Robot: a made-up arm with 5 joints. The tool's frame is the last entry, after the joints.
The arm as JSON. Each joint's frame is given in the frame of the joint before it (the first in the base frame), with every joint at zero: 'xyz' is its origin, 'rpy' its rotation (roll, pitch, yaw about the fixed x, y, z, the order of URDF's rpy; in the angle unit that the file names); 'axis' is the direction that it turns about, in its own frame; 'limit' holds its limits. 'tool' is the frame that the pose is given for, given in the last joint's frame.
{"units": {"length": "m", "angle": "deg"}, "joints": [
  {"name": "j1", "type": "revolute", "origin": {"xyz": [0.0, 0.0, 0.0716], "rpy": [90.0, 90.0, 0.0]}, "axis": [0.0, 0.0, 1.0], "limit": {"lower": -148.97, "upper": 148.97}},
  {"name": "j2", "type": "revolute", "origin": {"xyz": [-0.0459, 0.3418, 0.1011], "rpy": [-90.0, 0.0, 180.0]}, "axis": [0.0, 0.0, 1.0], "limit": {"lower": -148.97, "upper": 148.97}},
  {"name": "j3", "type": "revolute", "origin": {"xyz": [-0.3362, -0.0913, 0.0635], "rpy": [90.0, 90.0, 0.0]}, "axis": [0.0, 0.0, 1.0], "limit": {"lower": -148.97, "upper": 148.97}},
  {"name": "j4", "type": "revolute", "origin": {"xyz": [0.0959, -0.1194, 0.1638], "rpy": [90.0, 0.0, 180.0]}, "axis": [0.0, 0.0, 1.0], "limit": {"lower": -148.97, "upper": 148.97}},
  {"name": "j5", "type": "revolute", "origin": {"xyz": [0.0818, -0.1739, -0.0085], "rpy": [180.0, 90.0, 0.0]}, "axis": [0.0, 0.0, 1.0], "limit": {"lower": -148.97, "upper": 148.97}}
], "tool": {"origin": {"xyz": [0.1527, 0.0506, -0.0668], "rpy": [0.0, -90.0, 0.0]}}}
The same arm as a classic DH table. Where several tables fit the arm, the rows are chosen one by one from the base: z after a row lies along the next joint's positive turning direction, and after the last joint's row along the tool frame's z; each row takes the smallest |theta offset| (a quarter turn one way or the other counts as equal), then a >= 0, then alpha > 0; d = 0 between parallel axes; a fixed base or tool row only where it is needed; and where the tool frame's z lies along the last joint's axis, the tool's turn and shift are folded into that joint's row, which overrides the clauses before.
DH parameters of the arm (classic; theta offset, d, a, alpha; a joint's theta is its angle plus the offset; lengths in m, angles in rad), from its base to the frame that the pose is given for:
base (fixed): 0 0.0716 0 1.5708
j1: 1.5708 0.1011 0.0459 -1.5708
j2: 0 -0.2783 -0.3362 1.5708
j3: -1.5708 0.2551 0.0959 -1.5708
j4: 1.5708 -0.1279 0.1739 1.5708
j5: 0 -0.1486 0.0506 -1.5708
tool (fixed): -1.5708 -0.1527 0 0
Joint limits (rad, base to tool): -2.6..2.6 -2.6..2.6 -2.6..2.6 -2.6..2.6 -2.6..2.6

